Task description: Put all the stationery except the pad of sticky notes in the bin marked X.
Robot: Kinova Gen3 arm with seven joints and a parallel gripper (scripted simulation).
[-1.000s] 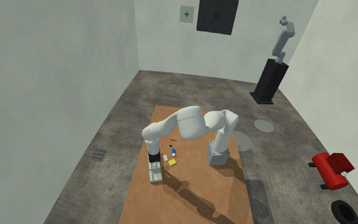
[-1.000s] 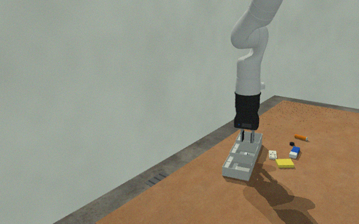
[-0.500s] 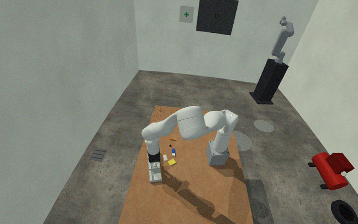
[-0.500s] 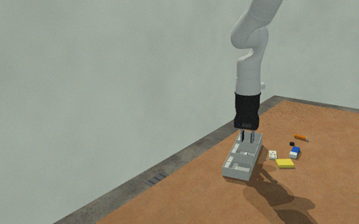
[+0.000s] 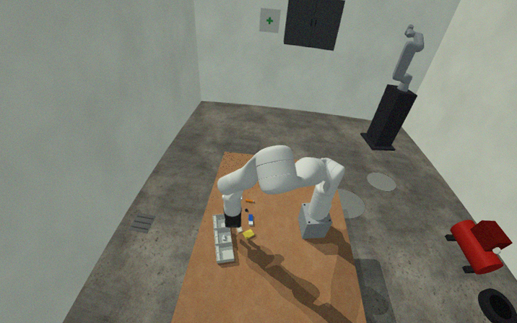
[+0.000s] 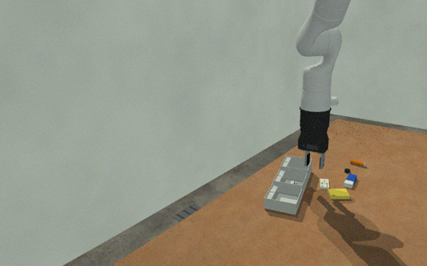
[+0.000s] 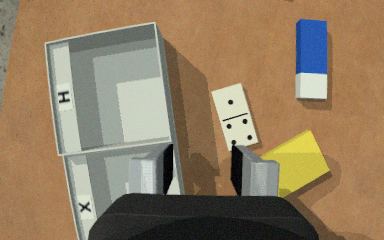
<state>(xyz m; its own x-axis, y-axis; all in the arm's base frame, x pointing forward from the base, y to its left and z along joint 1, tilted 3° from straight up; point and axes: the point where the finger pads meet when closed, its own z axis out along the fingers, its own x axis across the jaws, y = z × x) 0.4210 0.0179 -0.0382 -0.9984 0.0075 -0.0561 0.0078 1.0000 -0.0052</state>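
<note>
Now: the eraser 9 cm behind my hand, 8 cm below it and 7 cm to the right of it. Round my hand: white sharpener: 7 cm below, 5 cm ahead, 3 cm to the left; then white domino: 8 cm below, 3 cm behind, 2 cm to the right; then grey three-compartment bin: 6 cm below, 6 cm ahead, 4 cm to the left.
</note>
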